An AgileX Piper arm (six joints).
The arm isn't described. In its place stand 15 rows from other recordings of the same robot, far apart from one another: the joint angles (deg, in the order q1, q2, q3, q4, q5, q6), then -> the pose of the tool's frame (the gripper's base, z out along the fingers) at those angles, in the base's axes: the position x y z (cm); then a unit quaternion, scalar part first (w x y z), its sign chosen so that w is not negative.
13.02, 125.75, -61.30, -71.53, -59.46, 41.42 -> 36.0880 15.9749 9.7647 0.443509 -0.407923 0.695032 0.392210
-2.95, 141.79, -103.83, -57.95, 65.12, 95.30 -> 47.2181 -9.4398 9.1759 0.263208 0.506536 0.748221 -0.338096
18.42, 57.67, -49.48, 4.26, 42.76, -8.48 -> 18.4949 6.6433 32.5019 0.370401 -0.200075 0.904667 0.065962
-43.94, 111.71, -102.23, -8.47, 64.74, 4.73 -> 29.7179 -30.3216 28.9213 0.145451 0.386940 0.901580 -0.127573
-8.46, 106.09, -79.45, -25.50, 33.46, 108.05 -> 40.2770 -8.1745 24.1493 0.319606 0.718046 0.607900 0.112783
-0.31, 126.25, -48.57, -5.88, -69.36, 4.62 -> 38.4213 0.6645 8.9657 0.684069 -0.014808 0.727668 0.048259
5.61, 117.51, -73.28, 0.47, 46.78, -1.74 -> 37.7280 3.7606 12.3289 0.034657 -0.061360 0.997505 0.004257
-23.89, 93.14, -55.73, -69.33, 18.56, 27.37 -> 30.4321 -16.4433 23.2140 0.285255 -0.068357 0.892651 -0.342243
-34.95, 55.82, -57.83, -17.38, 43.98, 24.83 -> 14.6429 -12.5369 37.8857 0.426999 0.397068 0.792040 -0.180781
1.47, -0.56, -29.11, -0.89, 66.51, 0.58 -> -1.1699 -0.1597 27.1558 0.486049 -0.006031 0.873910 0.000965
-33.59, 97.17, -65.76, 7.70, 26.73, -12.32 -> 30.5138 -19.6073 23.4035 0.308994 0.221227 0.921582 -0.079170
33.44, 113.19, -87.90, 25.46, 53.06, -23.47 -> 33.1600 25.6451 22.0469 0.123856 -0.367072 0.898834 0.204976
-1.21, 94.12, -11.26, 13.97, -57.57, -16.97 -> 21.5707 -2.3103 12.9335 0.552691 -0.000554 0.822216 -0.135988
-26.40, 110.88, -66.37, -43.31, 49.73, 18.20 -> 29.8950 -20.1573 15.4107 0.014124 -0.133703 -0.949696 0.282845
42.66, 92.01, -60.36, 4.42, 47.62, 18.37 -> 22.2414 21.1995 22.3621 0.101639 -0.186891 0.972303 0.096788
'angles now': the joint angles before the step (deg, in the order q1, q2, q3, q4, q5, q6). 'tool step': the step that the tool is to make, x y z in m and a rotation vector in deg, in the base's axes. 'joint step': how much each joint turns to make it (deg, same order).
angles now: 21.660 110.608 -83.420 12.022 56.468 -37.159
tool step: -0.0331 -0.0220 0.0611 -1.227 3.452 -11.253
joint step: -0.854 -9.917 -0.009 -3.254 11.607 13.772
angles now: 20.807 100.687 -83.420 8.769 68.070 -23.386
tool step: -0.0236 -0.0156 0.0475 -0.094 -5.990 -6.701
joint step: -0.077 -8.167 -0.006 -3.994 1.770 7.637
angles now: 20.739 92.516 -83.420 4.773 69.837 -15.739
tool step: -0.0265 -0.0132 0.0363 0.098 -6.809 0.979
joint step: -0.001 -7.453 0.845 -1.992 0.266 -0.991
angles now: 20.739 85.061 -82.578 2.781 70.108 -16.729
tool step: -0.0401 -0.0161 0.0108 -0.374 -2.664 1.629
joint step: -0.002 -9.035 6.571 -0.569 0.179 -1.813
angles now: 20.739 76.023 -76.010 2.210 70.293 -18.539
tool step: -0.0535 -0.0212 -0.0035 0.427 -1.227 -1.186
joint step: -0.009 -11.927 10.052 -0.575 0.537 1.258
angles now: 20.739 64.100 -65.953 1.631 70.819 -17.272
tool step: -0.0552 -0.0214 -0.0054 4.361 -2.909 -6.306
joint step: 0.007 -13.444 8.913 -0.323 0.089 7.112
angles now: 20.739 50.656 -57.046 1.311 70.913 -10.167
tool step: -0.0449 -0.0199 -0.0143 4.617 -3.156 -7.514
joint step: -0.793 -12.405 7.737 -0.981 -0.007 7.720
